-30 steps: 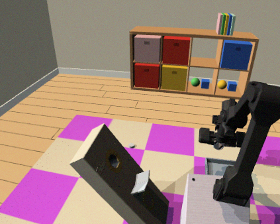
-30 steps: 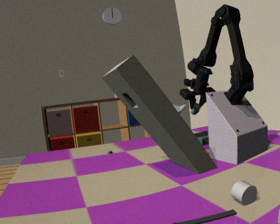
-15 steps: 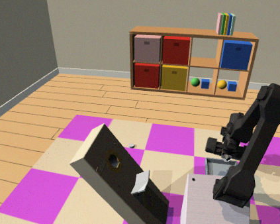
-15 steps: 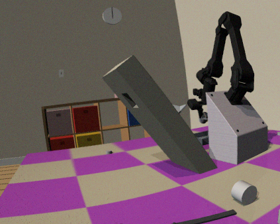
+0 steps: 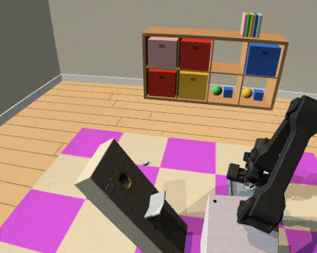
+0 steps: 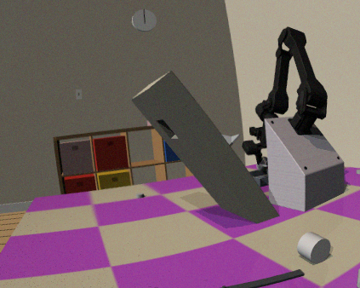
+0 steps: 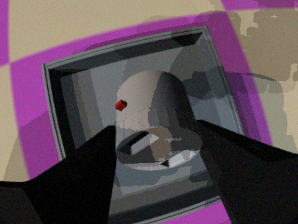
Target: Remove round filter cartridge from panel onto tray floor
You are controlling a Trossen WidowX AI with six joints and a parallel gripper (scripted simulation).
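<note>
The white round filter cartridge is right at my gripper tip. From my gripper tip the other things lie so: grey tray-like bracket: 33 cm ahead, 28 cm to the left, 10 cm above.
</note>
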